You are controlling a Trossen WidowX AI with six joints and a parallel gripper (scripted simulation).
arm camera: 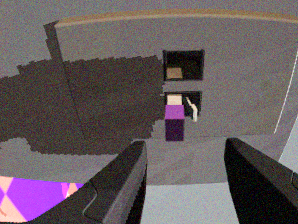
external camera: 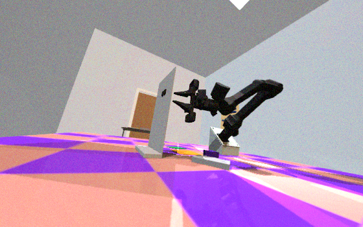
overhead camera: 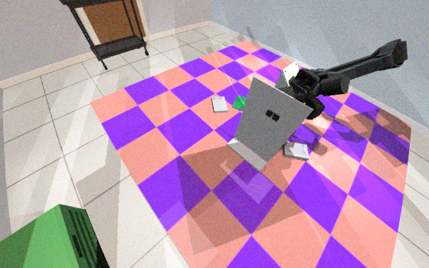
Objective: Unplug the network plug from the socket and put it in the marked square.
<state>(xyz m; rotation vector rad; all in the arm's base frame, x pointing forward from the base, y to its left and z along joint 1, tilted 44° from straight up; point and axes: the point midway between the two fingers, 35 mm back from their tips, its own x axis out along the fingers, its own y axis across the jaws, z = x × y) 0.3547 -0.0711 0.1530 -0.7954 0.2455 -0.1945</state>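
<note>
Right now the network plug is 3 cm ahead of my gripper tip. Also, from my gripper tip: orange marked square (13 cm behind, 4 cm to the right, 23 cm below); then green square (17 cm behind, 20 cm to the right, 23 cm below); then grey upright panel (5 cm ahead, 9 cm below).
</note>
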